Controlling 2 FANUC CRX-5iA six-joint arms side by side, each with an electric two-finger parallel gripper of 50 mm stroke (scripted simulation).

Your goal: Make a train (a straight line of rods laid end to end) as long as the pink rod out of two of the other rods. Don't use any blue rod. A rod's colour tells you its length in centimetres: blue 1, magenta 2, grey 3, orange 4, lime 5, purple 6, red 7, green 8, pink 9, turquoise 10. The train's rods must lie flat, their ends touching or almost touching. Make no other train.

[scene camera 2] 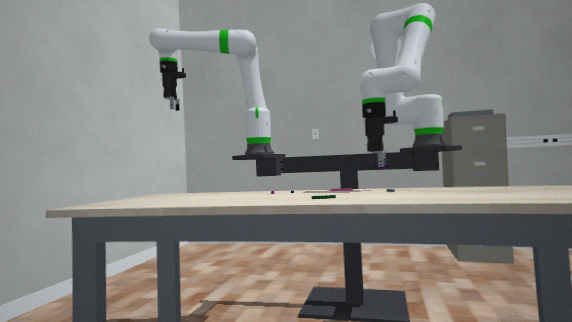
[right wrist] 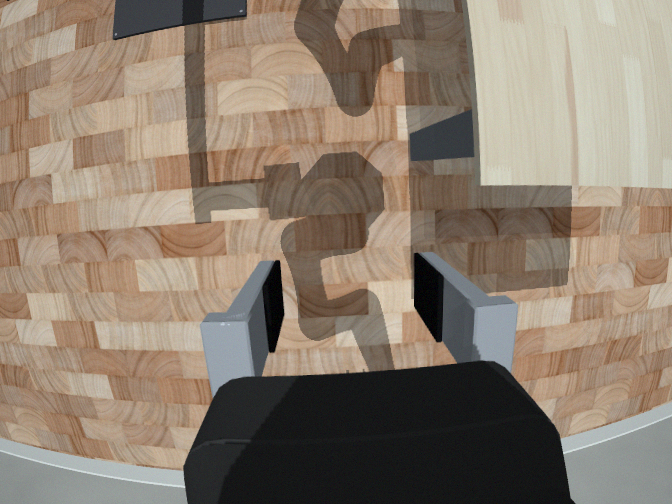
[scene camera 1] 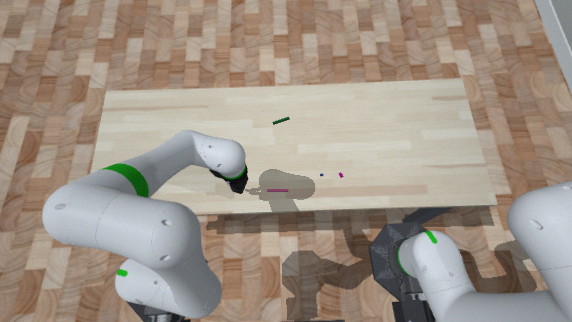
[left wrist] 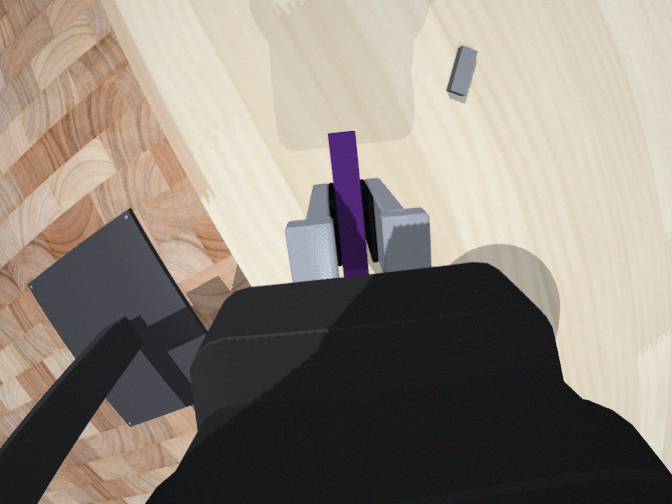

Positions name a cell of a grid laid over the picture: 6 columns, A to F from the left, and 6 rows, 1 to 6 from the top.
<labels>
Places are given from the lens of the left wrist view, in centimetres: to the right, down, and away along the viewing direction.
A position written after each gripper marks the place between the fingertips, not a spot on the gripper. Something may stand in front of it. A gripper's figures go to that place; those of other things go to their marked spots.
left gripper (left wrist: D3): 0, -2, 16
purple rod (left wrist: D2): 0, -4, 15
grey rod (left wrist: E1): 8, -11, 22
The marked spots on the grey rod and the purple rod are 13 cm apart.
</labels>
